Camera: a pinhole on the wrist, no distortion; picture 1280 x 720 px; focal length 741.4 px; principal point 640.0 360.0 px. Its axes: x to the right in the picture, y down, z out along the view. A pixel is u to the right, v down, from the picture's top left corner.
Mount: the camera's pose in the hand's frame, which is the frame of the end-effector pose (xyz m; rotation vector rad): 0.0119 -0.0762 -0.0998 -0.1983 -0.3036 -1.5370
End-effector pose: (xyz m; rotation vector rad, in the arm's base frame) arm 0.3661 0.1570 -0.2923 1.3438 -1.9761 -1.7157
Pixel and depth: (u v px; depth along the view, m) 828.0 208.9 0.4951
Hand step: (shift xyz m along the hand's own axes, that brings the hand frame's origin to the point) -0.1220 -0.0427 0.4022
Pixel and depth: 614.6 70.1 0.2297
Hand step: -0.0936 0.0009 0.1095
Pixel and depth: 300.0 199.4 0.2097
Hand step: -0.0486 0.0796 0.0655
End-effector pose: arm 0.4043 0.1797 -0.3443 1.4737 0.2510 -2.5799
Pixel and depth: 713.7 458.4 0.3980
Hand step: 0.0374 0.0129 0.2929
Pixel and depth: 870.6 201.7 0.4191
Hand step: -0.1053 -0.0708 0.3325
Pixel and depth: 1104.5 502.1 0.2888
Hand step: 0.0485 -0.1555 0.2342
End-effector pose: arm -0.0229 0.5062 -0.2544 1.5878 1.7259 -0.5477
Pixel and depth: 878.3 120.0 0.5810
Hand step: -0.2144 -0.0763 0.4974
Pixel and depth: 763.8 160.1 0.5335
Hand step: -0.1677 0.0028 0.4244
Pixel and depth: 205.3 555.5 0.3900
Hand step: 0.0859 0.2663 0.2038
